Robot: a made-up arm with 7 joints.
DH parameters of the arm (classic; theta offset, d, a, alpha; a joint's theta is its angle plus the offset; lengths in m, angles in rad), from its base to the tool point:
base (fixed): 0 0 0 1.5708
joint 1: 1.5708 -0.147 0 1.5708
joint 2: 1.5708 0 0 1.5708
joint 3: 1.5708 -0.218 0 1.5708
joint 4: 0 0 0 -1.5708
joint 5: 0 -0.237 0 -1.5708
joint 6: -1.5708 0 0 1.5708
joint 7: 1.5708 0 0 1.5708
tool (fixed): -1.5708 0 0 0
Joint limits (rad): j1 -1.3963..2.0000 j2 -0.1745..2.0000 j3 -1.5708..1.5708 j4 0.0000..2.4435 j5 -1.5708..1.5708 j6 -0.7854..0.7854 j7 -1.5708..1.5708
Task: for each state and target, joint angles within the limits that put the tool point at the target. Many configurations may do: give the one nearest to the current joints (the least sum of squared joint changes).
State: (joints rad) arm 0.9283 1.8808 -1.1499 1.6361 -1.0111 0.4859 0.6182
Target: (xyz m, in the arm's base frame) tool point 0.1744 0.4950 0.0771
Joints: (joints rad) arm 1.1964 1.6177 -0.8370 1.0235 -1.0111 0.4859 0.6182
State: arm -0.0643 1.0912 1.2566 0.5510 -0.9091 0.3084 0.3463
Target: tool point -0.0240 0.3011 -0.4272
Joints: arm -0.0671 0.3148 1.2486 0.0625 -0.9091 0.3084 0.3463
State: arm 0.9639 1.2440 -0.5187 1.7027 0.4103 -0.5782 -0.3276
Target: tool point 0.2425 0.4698 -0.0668
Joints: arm 0.6798 1.3127 -0.6663 0.9056 0.4103 -0.5782 -0.3276
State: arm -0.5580 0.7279 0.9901 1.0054 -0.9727 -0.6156 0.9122
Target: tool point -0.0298 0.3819 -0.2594
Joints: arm -0.7641 0.2704 0.8245 1.3794 -0.9727 -0.6156 0.9122
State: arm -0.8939 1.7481 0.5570 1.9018 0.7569 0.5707 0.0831
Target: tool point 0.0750 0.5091 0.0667
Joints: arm -0.5374 1.2054 1.4332 1.1994 0.7569 0.5707 0.0831
